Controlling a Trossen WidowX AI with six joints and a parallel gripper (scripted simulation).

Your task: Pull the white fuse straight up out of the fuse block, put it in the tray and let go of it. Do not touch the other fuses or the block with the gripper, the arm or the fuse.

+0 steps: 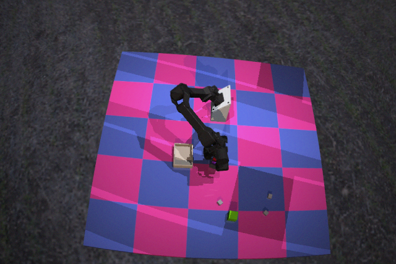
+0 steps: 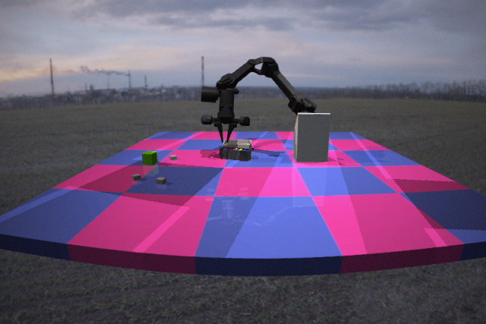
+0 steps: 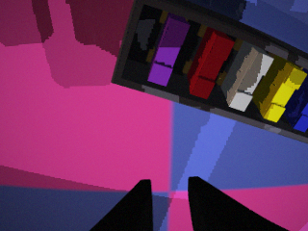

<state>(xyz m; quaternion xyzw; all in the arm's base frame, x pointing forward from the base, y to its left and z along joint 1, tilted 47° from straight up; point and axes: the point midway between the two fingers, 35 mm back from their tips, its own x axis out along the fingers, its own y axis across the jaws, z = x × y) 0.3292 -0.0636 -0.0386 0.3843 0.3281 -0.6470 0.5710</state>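
My gripper tip is 50 mm above the white fuse, 40 mm past it and 30 mm to the left of it. The rest, counted from my gripper tip: tray (210 mm to the right, 70 mm below, 70 mm behind).
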